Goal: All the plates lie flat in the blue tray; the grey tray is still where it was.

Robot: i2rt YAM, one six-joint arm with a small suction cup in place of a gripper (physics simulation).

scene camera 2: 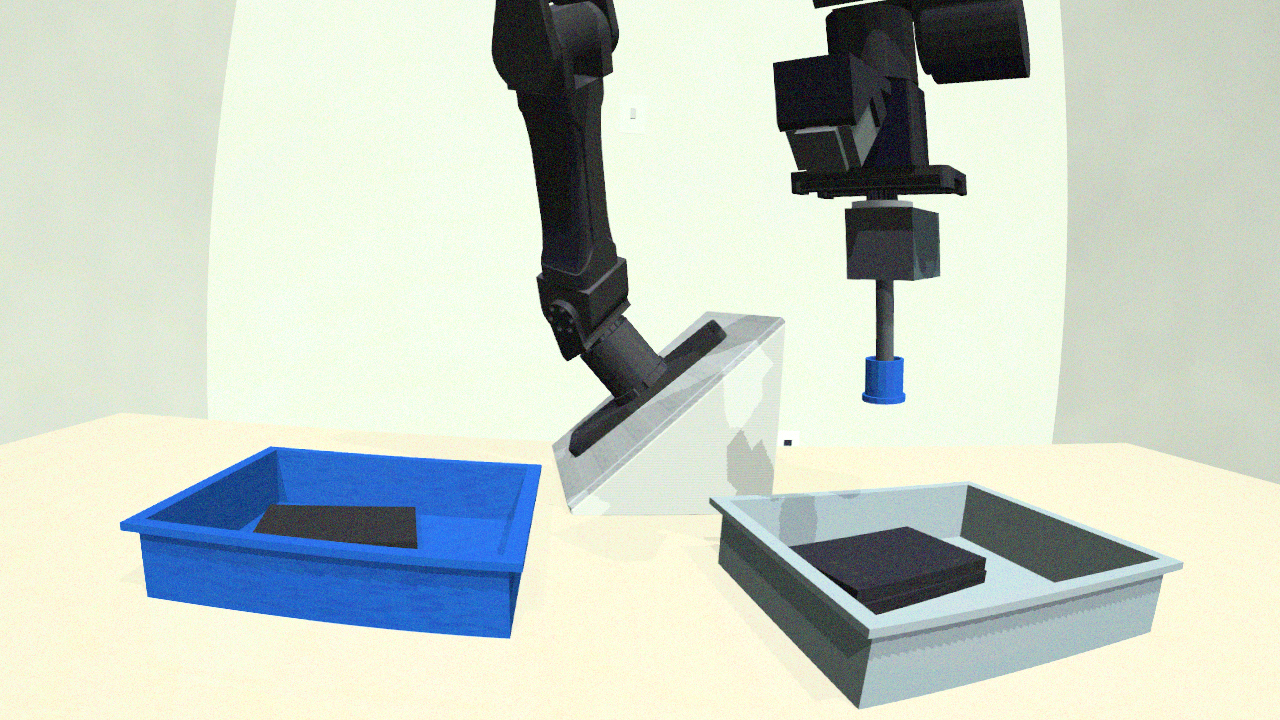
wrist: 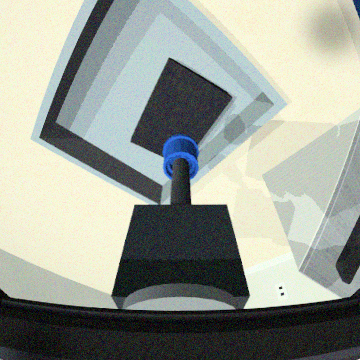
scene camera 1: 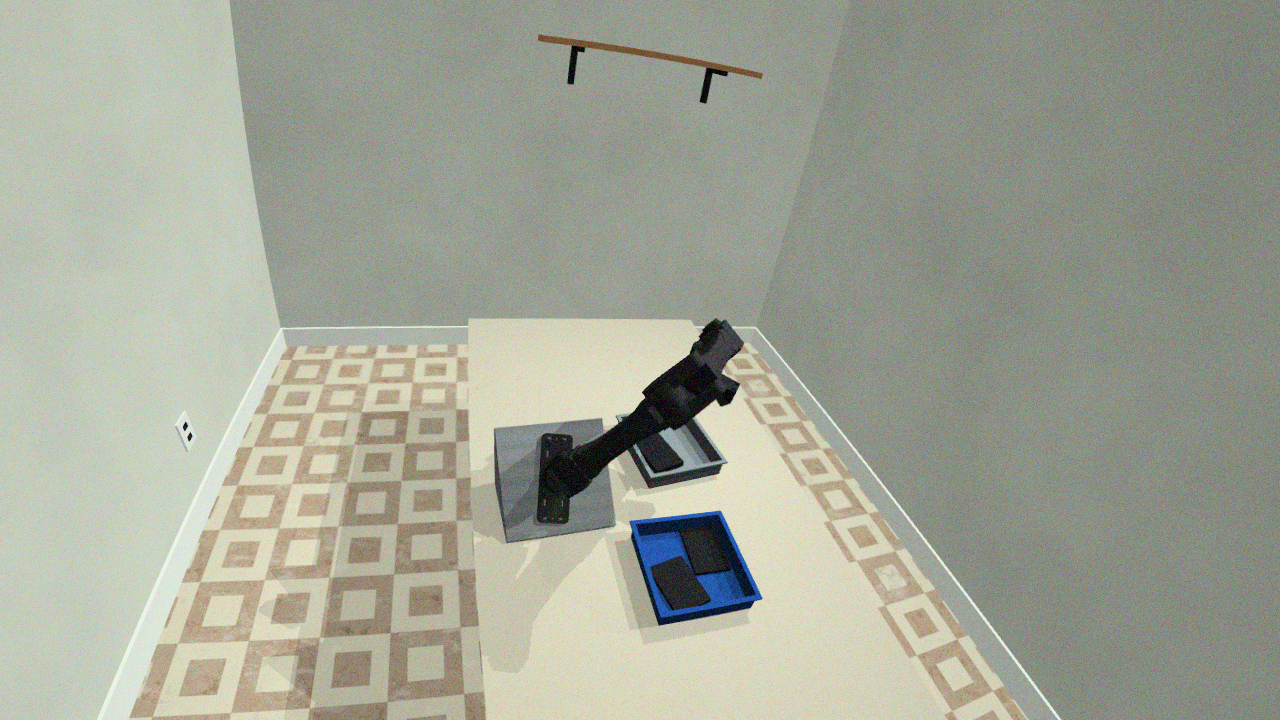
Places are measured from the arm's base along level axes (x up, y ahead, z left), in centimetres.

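Pixels of known places: hand, its tool point: (scene camera 2: pixel 883 399) (wrist: pixel 180 150); arm's base, origin of its link: (scene camera 2: pixel 648 390) (scene camera 1: pixel 554 478).
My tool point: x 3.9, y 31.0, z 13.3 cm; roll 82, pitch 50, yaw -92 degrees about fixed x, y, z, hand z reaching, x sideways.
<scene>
For each thing: its middle in the pictures, then the offset to it from my tool point. Level surfaces: height alone.
- blue tray, middle of its body: (scene camera 2: pixel 362 525) (scene camera 1: pixel 691 565) dx -10.9, dy -2.9, dz -34.5 cm
- grey tray, middle of its body: (scene camera 2: pixel 931 566) (wrist: pixel 147 110) (scene camera 1: pixel 668 445) dx -10.9, dy +2.0, dz +4.2 cm
- table, height of its surface: dx -13.4 cm
The blue tray (scene camera 1: pixel 707 614) (scene camera 2: pixel 331 583) holds two dark plates, one (scene camera 1: pixel 680 582) nearer the front and one (scene camera 1: pixel 705 548) behind it, side by side and flat. The grey tray (scene camera 1: pixel 687 477) (scene camera 2: pixel 1011 637) (wrist: pixel 100 117) stands on the table to the right in scene camera 2. A flat stack of dark plates (scene camera 1: pixel 660 453) (scene camera 2: pixel 886 565) (wrist: pixel 180 100) lies in it, at least two layers thick. My suction cup (scene camera 2: pixel 884 399) (wrist: pixel 180 150) is open and bare, and hangs above the grey tray's level, apart from the stack. The arm hides the cup in scene camera 1.
The arm's sloped grey base block (scene camera 1: pixel 590 519) (scene camera 2: pixel 671 456) (wrist: pixel 305 200) stands behind and between the trays. Both trays have raised walls with rims. A wooden shelf (scene camera 1: pixel 648 55) is on the back wall, far above the table (scene camera 1: pixel 572 644).
</scene>
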